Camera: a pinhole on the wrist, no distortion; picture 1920 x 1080 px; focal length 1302.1 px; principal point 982.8 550.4 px. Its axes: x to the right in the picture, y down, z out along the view. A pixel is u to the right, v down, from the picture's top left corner.
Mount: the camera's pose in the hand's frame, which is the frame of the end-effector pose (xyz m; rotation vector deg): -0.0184 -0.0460 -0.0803 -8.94 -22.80 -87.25
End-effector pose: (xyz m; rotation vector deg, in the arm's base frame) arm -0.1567 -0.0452 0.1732 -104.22 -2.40 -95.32
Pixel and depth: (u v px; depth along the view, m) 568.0 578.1 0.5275
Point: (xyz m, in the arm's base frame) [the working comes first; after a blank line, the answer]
In the camera's frame: -0.1680 0.0112 0.5275

0.2646 -0.0687 -0.0255
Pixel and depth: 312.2 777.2 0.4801
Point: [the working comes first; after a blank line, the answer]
In the camera's frame: -0.2473 0.0836 0.4801

0.2538 -0.1778 0.0161
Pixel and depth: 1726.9 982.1 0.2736
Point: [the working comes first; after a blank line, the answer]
In the camera's frame: 0.1564 0.0907 0.2736

0.0177 0.1326 0.2475
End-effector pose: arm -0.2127 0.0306 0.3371 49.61 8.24 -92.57
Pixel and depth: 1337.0 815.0 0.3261
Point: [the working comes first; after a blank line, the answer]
In the camera's frame: 0.0887 0.0663 0.3261

-0.3424 -0.1048 0.5210
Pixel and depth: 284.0 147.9 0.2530
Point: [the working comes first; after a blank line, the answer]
In the camera's frame: -0.1358 -0.0782 0.2530

-0.1109 0.0448 0.5460
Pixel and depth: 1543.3 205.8 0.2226
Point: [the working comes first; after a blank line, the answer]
In the camera's frame: 0.0958 -0.0589 0.2226

-0.3378 0.0543 0.4880
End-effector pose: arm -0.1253 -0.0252 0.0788 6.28 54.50 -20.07
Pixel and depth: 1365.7 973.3 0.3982
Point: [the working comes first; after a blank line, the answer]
In the camera's frame: 0.1171 0.1293 0.3982

0.1661 -0.1332 0.2430
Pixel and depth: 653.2 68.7 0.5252
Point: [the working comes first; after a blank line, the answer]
In the camera's frame: -0.1329 -0.1943 0.5252

0.0625 0.1987 0.4930
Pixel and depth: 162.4 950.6 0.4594
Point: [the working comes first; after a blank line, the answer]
In the camera's frame: -0.2894 0.1412 0.4594

0.2402 0.2644 0.1682
